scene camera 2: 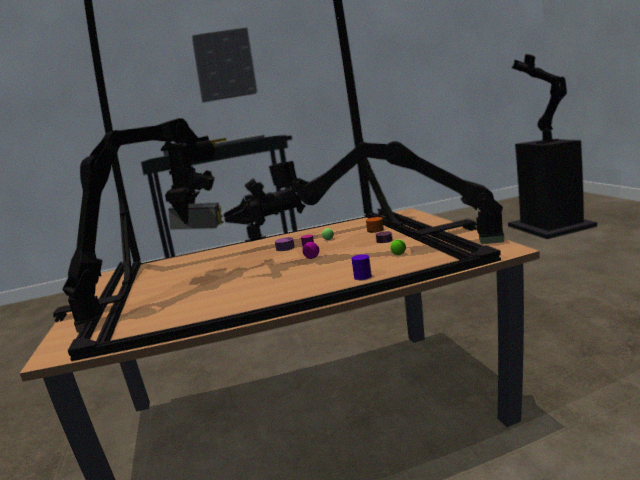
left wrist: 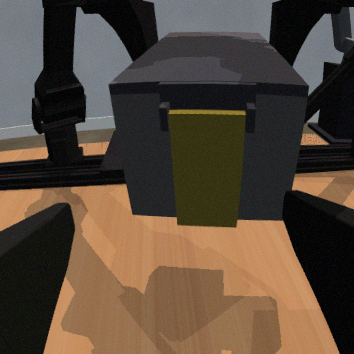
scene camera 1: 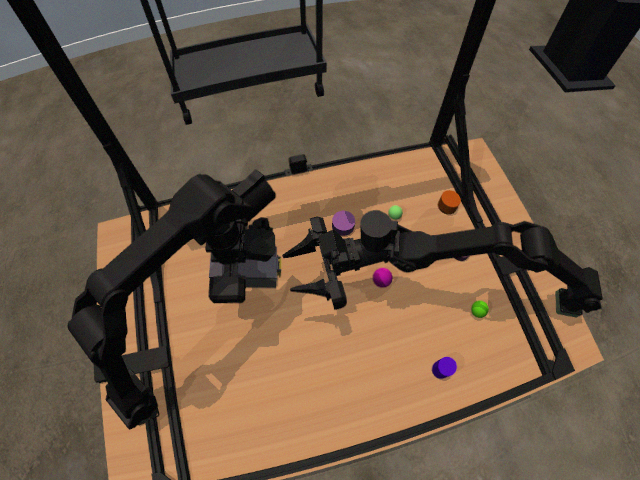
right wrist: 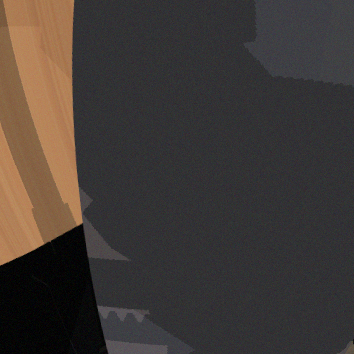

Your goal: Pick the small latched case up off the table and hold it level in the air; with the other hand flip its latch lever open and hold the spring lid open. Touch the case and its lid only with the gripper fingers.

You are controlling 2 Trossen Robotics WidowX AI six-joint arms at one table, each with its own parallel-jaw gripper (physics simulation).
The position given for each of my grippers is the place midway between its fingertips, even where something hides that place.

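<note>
I can see my left gripper (scene camera 1: 286, 272), my left gripper (scene camera 2: 224, 218) being visible too, along with my left gripper (left wrist: 178, 210). As for my right gripper (scene camera 1: 236, 269), I also find my right gripper (scene camera 2: 188, 220) and my right gripper (right wrist: 229, 218). There is a grey latched case (scene camera 1: 259, 274) too. I see the case (scene camera 2: 200, 215) as well, and my wrist views give me the case (left wrist: 216, 70) and the case (right wrist: 207, 146).
</note>
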